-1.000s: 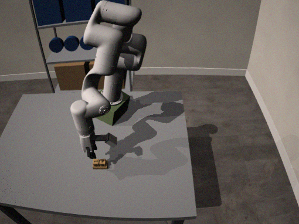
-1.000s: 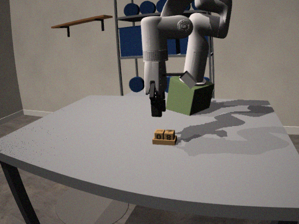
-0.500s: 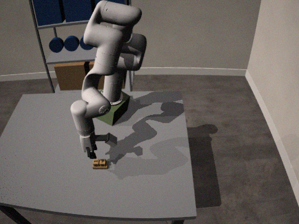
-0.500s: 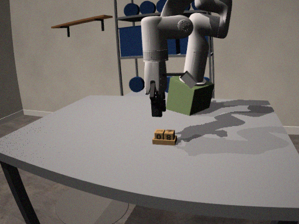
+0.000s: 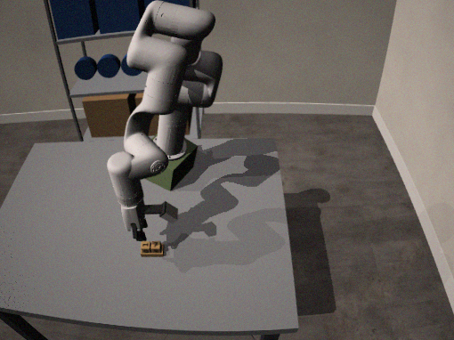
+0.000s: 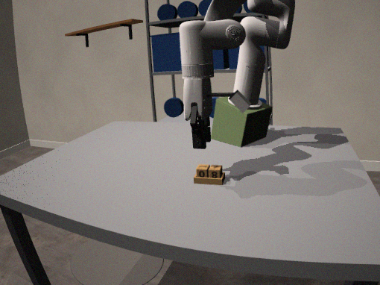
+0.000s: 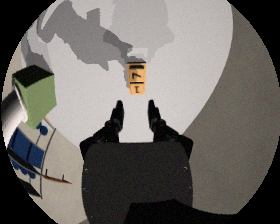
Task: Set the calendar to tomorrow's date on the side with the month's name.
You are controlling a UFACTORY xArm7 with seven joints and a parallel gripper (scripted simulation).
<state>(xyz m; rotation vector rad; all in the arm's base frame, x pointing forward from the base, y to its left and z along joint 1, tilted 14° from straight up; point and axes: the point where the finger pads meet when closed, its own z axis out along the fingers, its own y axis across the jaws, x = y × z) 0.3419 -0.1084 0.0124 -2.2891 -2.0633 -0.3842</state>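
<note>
The cube is 9 cm below my hand. The rest, counted from my hand: wooden calendar tray: 11 cm below, 2 cm to the left.
</note>
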